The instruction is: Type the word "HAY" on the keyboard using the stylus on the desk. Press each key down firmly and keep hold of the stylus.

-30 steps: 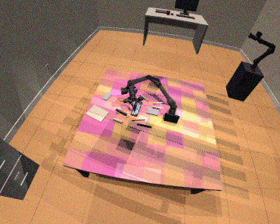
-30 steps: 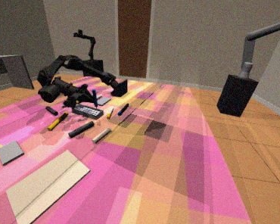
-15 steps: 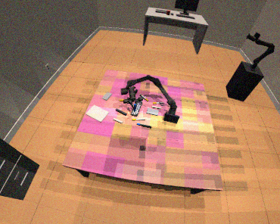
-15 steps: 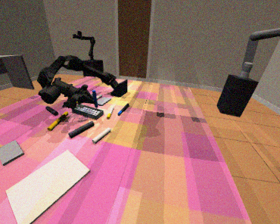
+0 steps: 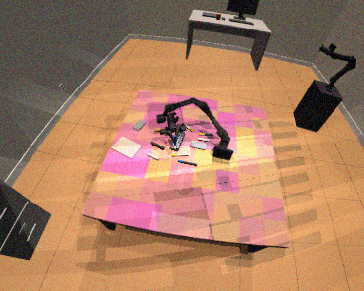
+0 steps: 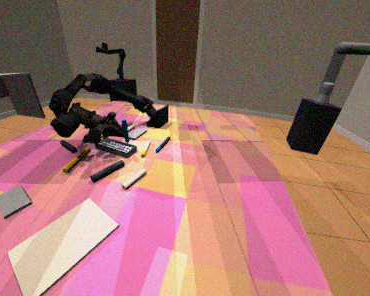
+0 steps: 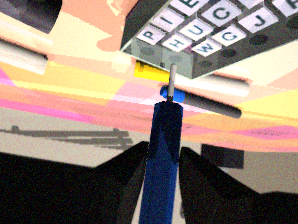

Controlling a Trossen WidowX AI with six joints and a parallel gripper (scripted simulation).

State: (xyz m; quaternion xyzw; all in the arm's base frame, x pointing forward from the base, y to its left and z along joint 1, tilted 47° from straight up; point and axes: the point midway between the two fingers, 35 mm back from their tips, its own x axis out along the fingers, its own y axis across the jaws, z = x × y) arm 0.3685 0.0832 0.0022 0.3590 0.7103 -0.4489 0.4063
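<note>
My gripper tip is 10 mm above the blue stylus. Round my gripper tip: yellow marker: 150 mm to the right, 130 mm ahead, 80 mm below; then blue-tipped pen: 100 mm to the left, 100 mm behind, 80 mm below; then white sheet: 350 mm ahead, 100 mm to the left, 80 mm below.
</note>
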